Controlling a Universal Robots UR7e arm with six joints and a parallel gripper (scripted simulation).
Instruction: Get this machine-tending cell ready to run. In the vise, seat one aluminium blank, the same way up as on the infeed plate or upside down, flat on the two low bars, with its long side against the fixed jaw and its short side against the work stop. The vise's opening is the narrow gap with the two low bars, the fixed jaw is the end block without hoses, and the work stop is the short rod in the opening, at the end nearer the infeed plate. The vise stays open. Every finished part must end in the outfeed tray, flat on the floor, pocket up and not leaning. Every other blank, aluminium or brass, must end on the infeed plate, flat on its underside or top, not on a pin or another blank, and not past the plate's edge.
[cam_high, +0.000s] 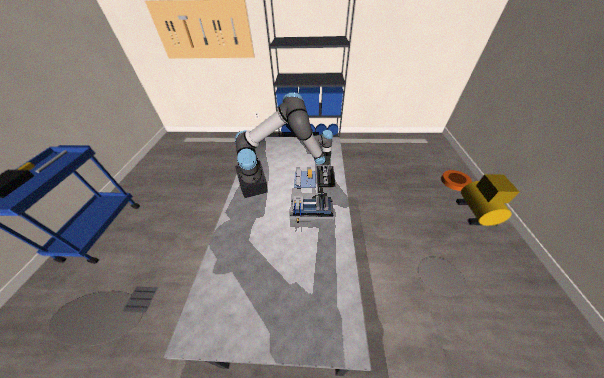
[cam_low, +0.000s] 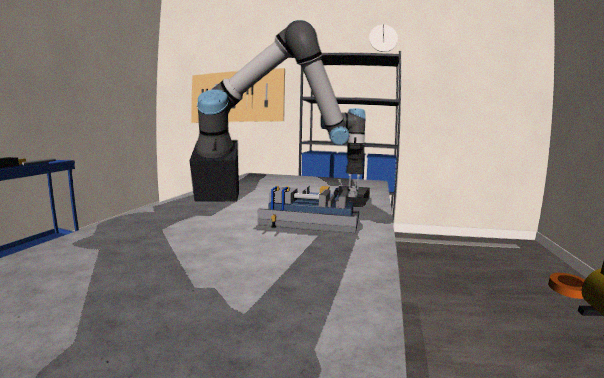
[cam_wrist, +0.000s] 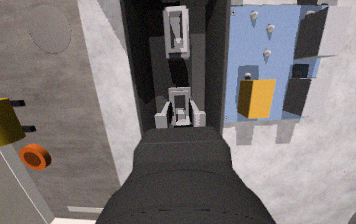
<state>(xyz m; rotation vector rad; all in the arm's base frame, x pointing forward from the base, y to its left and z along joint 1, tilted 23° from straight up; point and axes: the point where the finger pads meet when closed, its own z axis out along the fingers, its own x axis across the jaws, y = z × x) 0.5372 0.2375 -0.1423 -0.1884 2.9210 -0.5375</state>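
The brass blank lies 12 cm behind my hand, 4 cm below it and 2 cm to the right of it. From my hand the other things lie so: vise (38 cm to the right, 8 cm behind, 2 cm below).
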